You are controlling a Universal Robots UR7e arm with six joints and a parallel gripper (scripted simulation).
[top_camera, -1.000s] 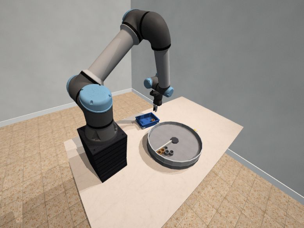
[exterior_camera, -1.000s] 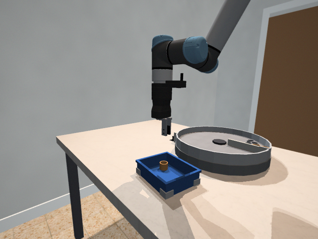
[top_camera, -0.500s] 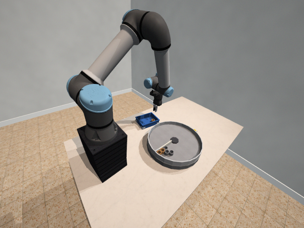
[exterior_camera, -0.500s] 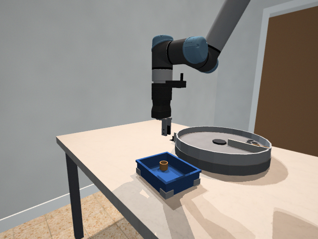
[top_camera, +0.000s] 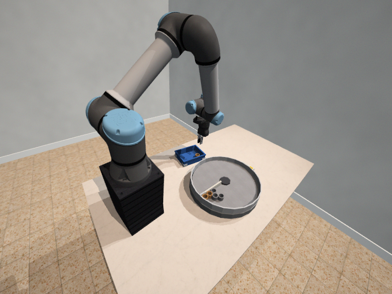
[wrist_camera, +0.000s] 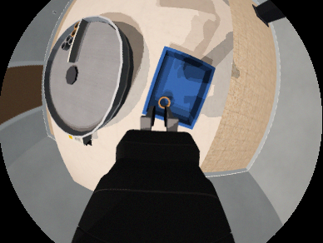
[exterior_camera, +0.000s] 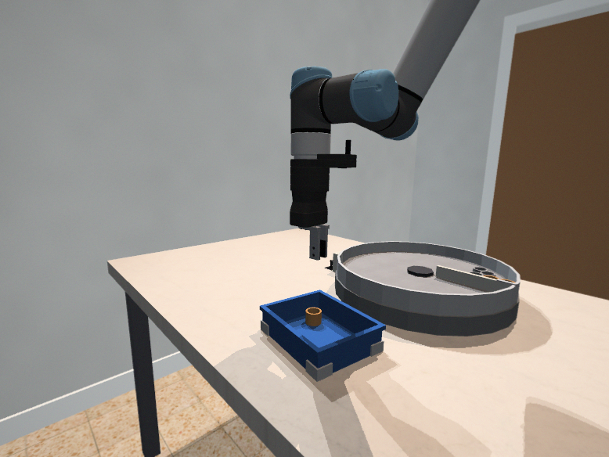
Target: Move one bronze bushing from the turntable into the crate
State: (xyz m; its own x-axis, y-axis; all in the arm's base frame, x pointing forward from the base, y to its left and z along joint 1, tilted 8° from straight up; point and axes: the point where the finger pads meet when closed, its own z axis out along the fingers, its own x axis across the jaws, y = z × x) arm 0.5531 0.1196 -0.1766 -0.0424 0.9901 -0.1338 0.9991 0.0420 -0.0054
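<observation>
The blue crate lies 40 mm behind my hand, 50 mm to the left of it and 130 mm below it. Also, from my hand: round grey turntable 90 mm behind, 300 mm to the right, 100 mm below.
</observation>
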